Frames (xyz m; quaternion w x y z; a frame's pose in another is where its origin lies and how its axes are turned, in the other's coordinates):
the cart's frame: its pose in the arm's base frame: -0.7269 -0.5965 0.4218 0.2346 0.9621 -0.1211 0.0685
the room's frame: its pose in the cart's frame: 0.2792 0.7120 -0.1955 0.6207 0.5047 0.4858 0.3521
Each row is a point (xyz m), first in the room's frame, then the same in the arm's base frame.
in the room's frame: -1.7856 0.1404 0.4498
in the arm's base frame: -0.2130 0.0700 -0.3328
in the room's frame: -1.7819 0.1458 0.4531
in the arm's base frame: -0.2093 0.0638 -0.3342
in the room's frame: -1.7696 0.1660 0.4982
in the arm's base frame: -0.1631 0.0431 -0.3389
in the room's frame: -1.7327 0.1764 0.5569
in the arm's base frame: -0.1037 0.0114 -0.3193
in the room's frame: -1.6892 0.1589 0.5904
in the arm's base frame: -0.0711 -0.0075 -0.2757
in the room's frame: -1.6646 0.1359 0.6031
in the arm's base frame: -0.0596 -0.0096 -0.2417
